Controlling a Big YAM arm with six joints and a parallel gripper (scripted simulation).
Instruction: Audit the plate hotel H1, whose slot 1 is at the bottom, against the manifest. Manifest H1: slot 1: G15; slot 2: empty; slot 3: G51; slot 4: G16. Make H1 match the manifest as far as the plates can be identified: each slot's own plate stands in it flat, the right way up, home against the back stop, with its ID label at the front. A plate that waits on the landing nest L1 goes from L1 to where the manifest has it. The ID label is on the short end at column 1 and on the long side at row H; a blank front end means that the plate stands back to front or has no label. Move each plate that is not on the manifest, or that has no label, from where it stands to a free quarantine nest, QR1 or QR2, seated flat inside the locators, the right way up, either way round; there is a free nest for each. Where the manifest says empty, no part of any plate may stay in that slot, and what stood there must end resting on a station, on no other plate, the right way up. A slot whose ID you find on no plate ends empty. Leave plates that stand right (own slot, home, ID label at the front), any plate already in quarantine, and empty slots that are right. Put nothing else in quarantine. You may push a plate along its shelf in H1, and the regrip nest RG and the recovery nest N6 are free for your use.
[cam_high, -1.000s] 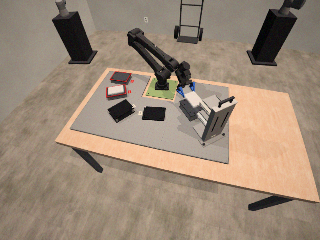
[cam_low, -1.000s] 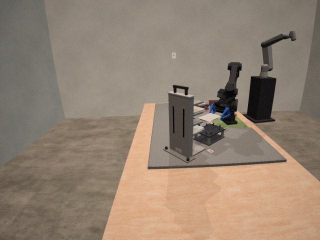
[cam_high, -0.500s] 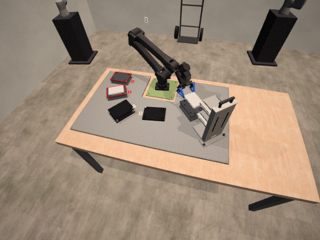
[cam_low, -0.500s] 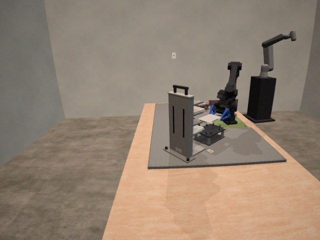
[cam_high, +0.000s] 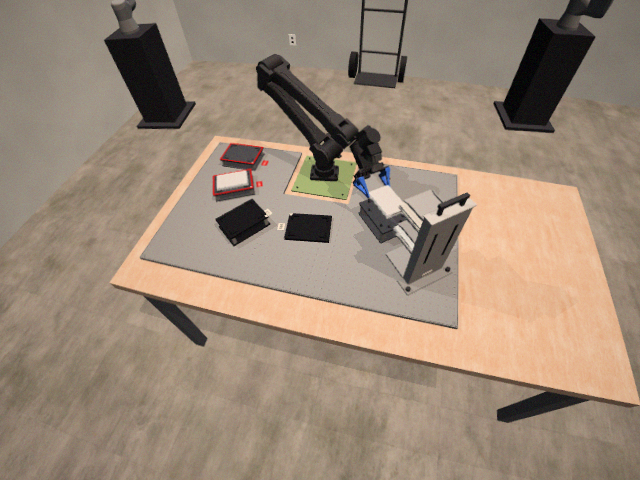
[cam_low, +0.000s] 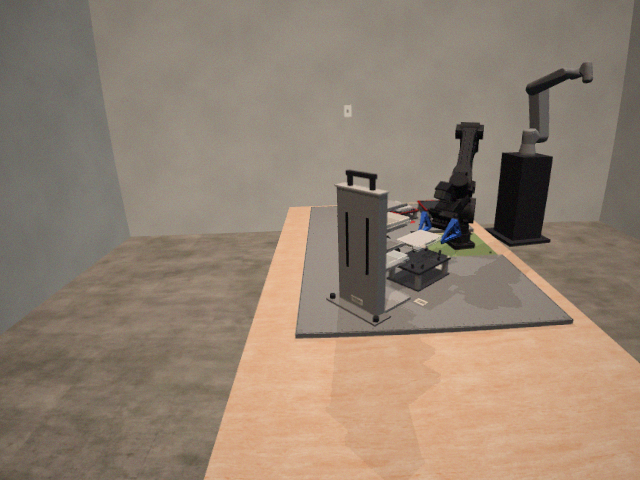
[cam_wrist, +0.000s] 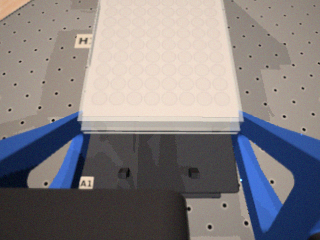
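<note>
Right now my hand is 40 mm short of the dark raised RG nest, 30 mm to the right of it and 60 mm above it. Also, from my hand: black N6 nest: 100 mm ahead, 250 mm to the right, 110 mm below; white plate labelled G51: 190 mm ahead, 120 mm to the left, 100 mm above; H1 tag: 100 mm ahead, 170 mm to the left, 120 mm below.
</note>
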